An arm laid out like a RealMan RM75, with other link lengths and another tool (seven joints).
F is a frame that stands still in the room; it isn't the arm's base.
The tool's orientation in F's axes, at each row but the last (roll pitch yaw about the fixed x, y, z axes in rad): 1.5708 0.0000 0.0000; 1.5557 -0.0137 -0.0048; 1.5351 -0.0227 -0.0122; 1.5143 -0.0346 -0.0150; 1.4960 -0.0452 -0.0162
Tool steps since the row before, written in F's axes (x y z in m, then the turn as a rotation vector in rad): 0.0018 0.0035 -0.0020 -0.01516 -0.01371 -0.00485; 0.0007 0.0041 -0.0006 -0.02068 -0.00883 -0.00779; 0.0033 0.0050 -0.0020 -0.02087 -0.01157 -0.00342; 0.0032 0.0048 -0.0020 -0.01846 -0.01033 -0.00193; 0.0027 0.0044 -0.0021 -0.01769 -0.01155 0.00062
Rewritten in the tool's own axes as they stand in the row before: 0.0018 -0.0020 -0.0035 -0.01516 -0.00485 0.01371; 0.0007 -0.0005 -0.0041 -0.02074 -0.00764 0.00881; 0.0032 -0.0019 -0.0051 -0.02080 -0.00337 0.01171; 0.0031 -0.0018 -0.0050 -0.01836 -0.00189 0.01052; 0.0025 -0.0019 -0.0046 -0.01745 0.00052 0.01191
